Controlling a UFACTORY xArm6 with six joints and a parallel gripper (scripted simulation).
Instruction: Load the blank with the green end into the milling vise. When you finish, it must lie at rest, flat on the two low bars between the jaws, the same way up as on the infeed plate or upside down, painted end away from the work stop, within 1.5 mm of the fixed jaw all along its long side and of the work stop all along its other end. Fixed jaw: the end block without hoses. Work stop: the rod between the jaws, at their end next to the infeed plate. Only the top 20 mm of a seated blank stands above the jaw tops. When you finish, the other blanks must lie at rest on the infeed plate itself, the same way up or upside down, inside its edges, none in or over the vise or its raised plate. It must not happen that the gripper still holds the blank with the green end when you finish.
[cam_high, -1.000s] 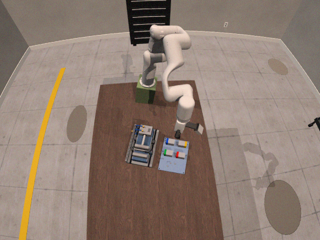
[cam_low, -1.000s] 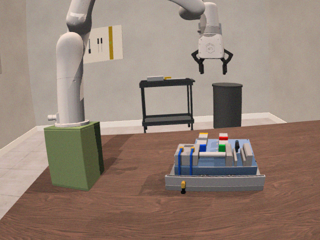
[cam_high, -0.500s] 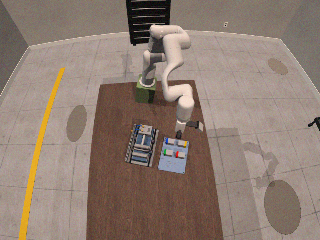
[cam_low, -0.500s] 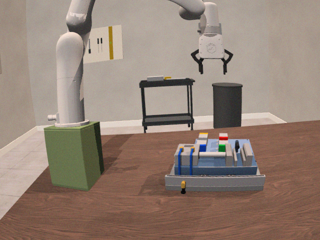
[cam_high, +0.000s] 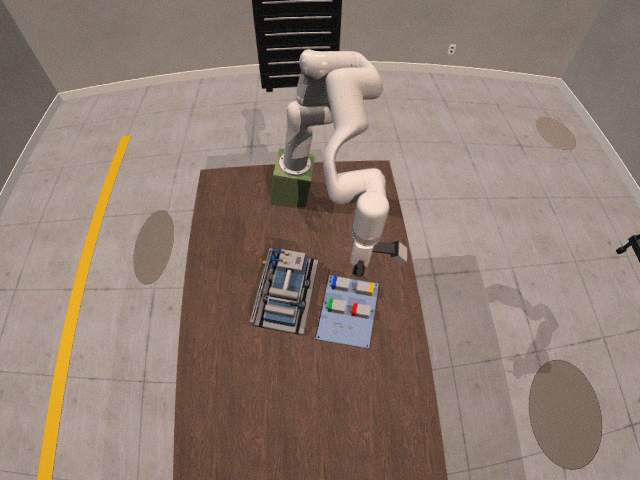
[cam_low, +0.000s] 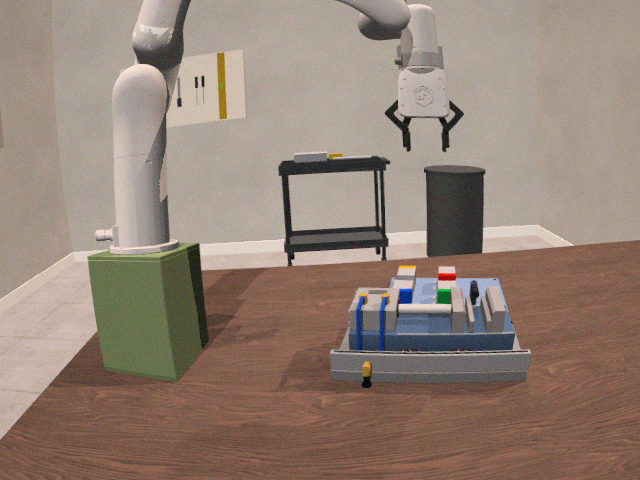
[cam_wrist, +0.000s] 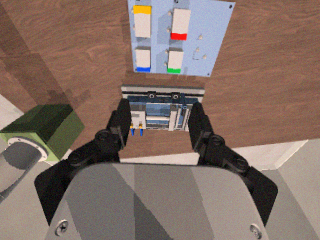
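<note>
My gripper is now 2 cm short of the green-ended blank, 6 cm to the left of it and 29 cm above it. From my hand the other things lie so: yellow-ended blank: 2 cm behind, 6 cm to the left, 29 cm below; then red-ended blank: 6 cm ahead, 2 cm to the left, 29 cm below; then blue-ended blank: 6 cm behind, 2 cm to the right, 29 cm below.
</note>
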